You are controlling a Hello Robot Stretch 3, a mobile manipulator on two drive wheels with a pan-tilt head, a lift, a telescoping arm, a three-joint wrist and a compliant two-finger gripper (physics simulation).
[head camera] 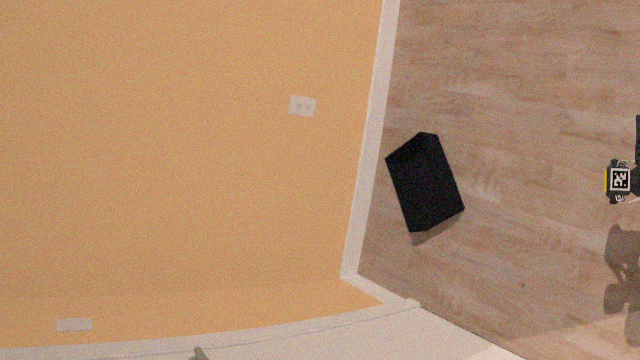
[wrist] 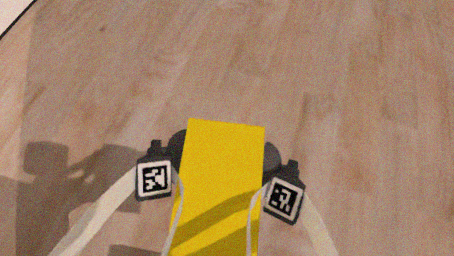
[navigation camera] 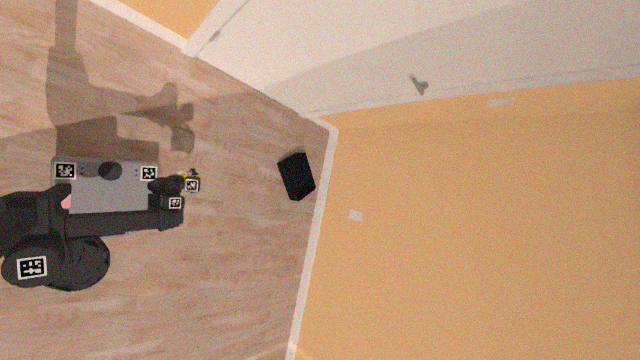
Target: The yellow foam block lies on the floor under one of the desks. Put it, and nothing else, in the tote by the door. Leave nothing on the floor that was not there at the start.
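Pixels of known places: gripper, fingertip midpoint: [wrist: 224,155]; robot's base at its link origin: [navigation camera: 110,169].
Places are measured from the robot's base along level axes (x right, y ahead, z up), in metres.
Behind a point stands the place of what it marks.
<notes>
The yellow foam block [wrist: 222,165] {x 0.269, y -0.020, z 0.302 m} [head camera: 606,181] [navigation camera: 192,175] is between the two fingertips in the wrist view, with a dark pad against each side. My gripper [wrist: 224,155] {x 0.289, y -0.020, z 0.255 m} [head camera: 619,181] {x 0.289, y -0.020, z 0.255 m} is shut on it and holds it above the floor. In the navigation view the gripper [navigation camera: 190,179] {x 0.289, y -0.020, z 0.255 m} is close to the base, beside the retracted arm. The black tote [head camera: 425,182] {x 1.091, y 0.004, z 0.004 m} [navigation camera: 296,176] {x 1.090, y 0.003, z 0.003 m} stands on the floor near the wall corner, apart from the gripper. The tote's inside is too dark to make out.
The white door [head camera: 320,340] {x 1.013, y 0.489, z 0.526 m} [navigation camera: 350,60] {x 0.729, y 0.540, z 0.706 m} adjoins the corner near the tote. The orange wall [head camera: 200,175] {x 1.388, y 0.015, z 0.758 m} [navigation camera: 475,225] {x 1.355, y -0.167, z 1.155 m} with a white baseboard [head camera: 372,125] {x 1.334, y -0.214, z 0.060 m} [navigation camera: 312,225] {x 1.298, y -0.407, z 0.012 m} runs behind the tote. My grey base [navigation camera: 107,192] {x -0.008, y -0.079, z 0.160 m} and dark arm [navigation camera: 115,222] {x 0.013, y -0.100, z 0.576 m} show at the left in the navigation view.
</notes>
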